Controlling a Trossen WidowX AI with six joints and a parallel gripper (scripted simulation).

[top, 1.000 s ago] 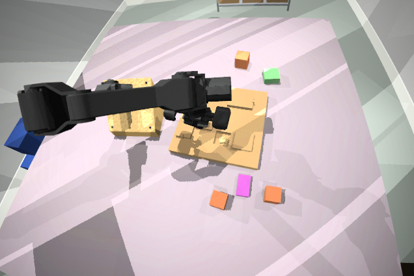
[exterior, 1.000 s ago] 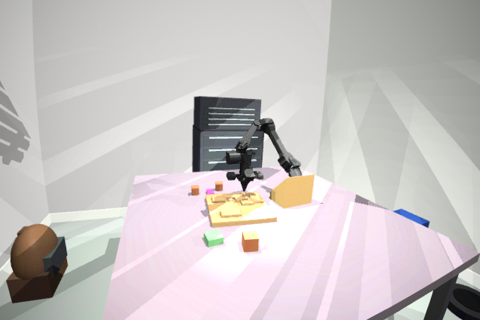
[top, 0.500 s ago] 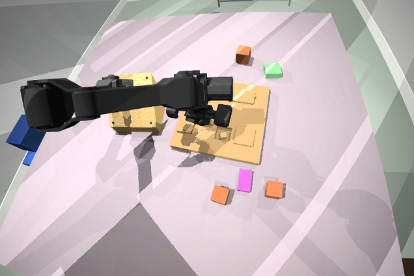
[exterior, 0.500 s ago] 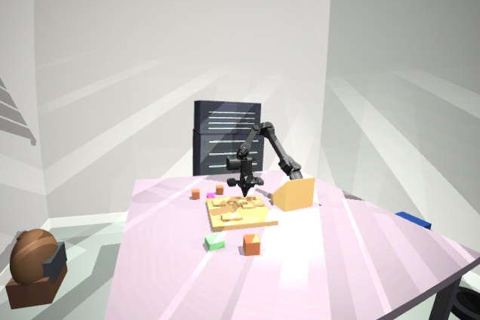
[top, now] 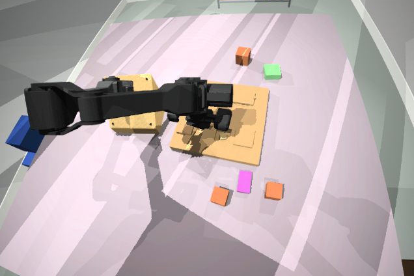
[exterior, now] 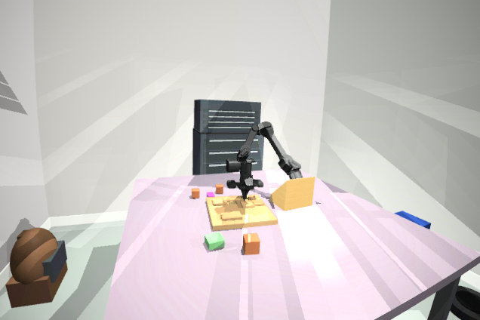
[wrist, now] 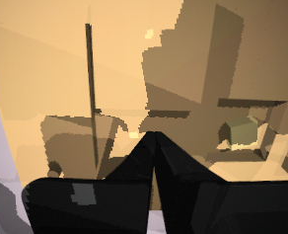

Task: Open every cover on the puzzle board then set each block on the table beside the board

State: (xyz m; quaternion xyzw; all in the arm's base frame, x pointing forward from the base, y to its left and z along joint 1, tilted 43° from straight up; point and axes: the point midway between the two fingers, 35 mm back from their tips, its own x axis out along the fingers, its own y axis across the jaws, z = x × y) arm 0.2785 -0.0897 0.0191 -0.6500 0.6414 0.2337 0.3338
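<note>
The wooden puzzle board lies 4 cm ahead of my gripper tip, 6 cm to the left of it and 2 cm below it. From my gripper tip the other things lie so: orange block 11 cm ahead, 36 cm to the left, 1 cm below; green block 23 cm ahead, 28 cm to the left, 2 cm below.
</note>
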